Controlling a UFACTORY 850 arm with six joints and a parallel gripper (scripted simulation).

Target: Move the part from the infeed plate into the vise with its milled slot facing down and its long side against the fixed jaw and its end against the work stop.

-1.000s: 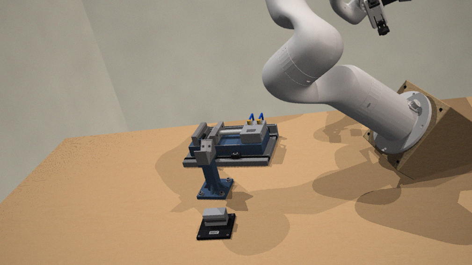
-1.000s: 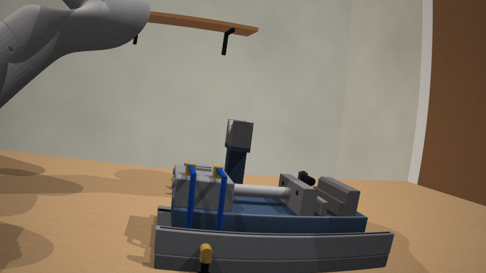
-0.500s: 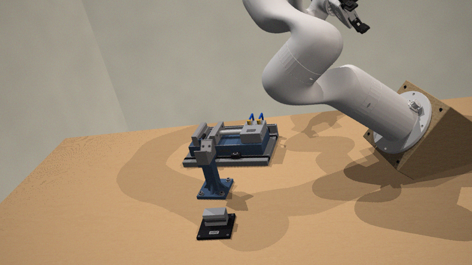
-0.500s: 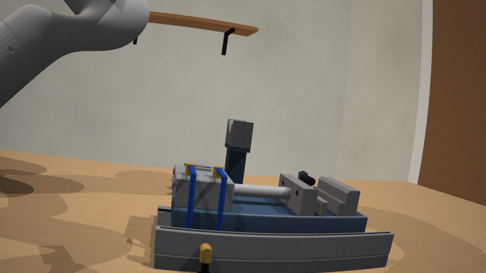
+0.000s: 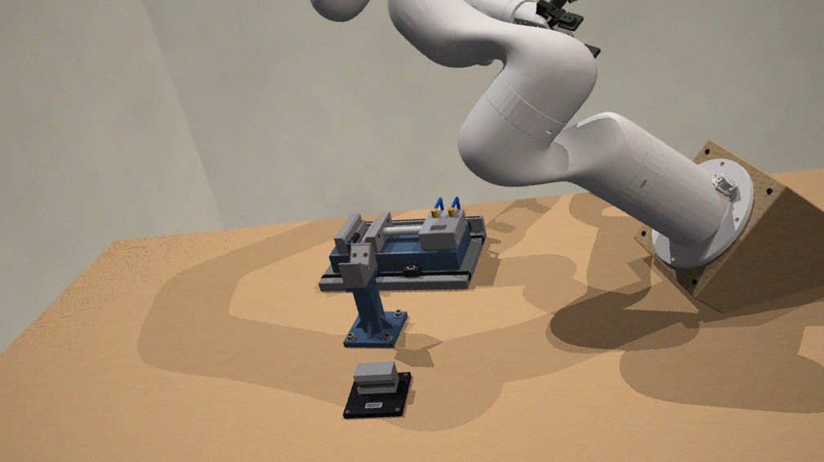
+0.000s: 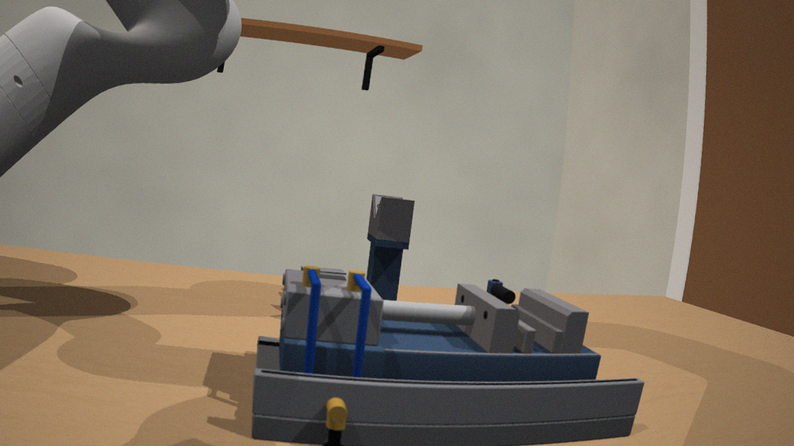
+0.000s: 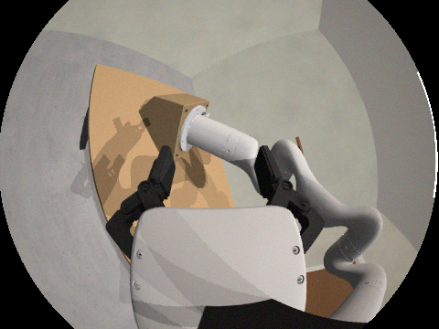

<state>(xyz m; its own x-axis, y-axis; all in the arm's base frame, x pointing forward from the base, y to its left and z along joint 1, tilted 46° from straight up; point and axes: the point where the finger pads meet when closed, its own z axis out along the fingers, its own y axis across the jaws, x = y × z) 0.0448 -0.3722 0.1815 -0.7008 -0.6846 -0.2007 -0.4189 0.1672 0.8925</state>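
Right now my hand is 180 mm short of the part, 650 mm to the right of it and 320 mm above it. The rest, counted from my hand: cylinder rod (300 mm ahead, 300 mm to the left, 260 mm below); then air cylinder (220 mm ahead, 280 mm to the left, 260 mm below); then grey rail (330 mm ahead, 210 mm to the left, 310 mm below).
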